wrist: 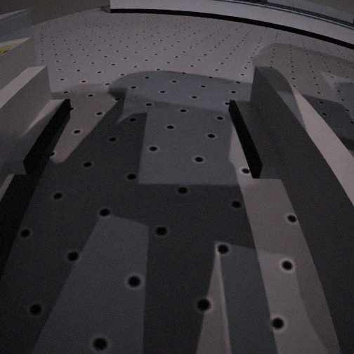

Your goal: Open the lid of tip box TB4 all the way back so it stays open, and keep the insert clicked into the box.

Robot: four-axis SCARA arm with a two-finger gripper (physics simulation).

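A pale box (19, 54) with a yellow patch shows in part at the upper left edge of the wrist view, beyond the left finger. It looks like tip box TB4, but no label can be read. A greyish edge above it may be part of its lid; how far the lid stands open and how the insert sits cannot be told. My gripper (148, 83) is shut as far as it goes, with a gap between its black pads and nothing held there. It is over the perforated deck, to the right of the box.
The perforated deck (165, 45) has rows of small dark holes and carries broad shadows of the arm and gripper. A raised pale edge (210, 11) with a dark base line runs across the far side, towards the upper right.
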